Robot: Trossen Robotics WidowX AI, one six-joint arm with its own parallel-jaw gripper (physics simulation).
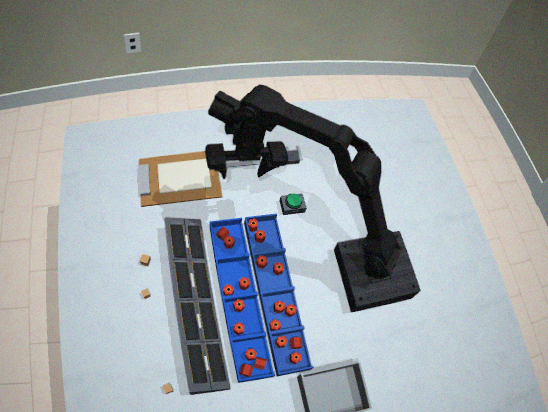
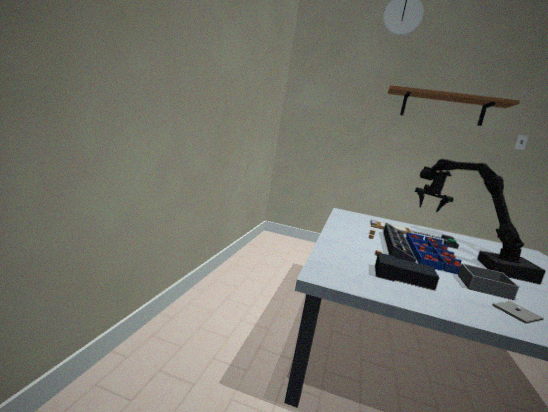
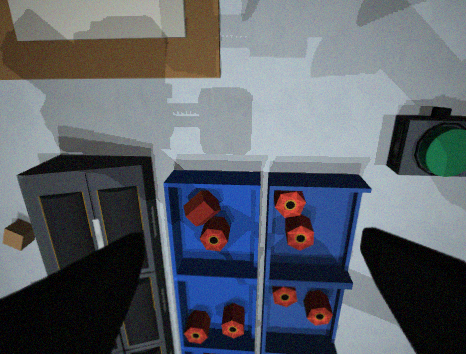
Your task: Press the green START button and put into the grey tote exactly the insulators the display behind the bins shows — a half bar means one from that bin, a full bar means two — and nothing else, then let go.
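Observation:
My gripper (image 1: 242,175) (image 2: 429,208) (image 3: 253,241) is open and empty, high above the table beyond the far end of the bins. The green START button (image 1: 294,200) (image 3: 447,152) sits on a dark box to the right of the bins' far end. Blue bins (image 1: 231,272) (image 3: 215,295) stand in two columns, holding red insulators (image 1: 239,305) (image 3: 213,240), some lying on their sides. The display (image 1: 184,280) (image 3: 117,215) beside them has dark windows with orange outlines; no filled bar is discernible. The grey tote (image 1: 332,392) (image 2: 487,287) is at the near end; its visible floor shows no insulators.
A wooden board (image 1: 215,187) (image 3: 195,55) with a cream sheet lies at the far left. A grey tool (image 1: 293,156) lies partly behind the gripper. Small tan blocks (image 1: 145,260) (image 3: 19,235) lie left of the display. A black box (image 2: 406,272) and a flat plate (image 2: 522,312) are near the table edge.

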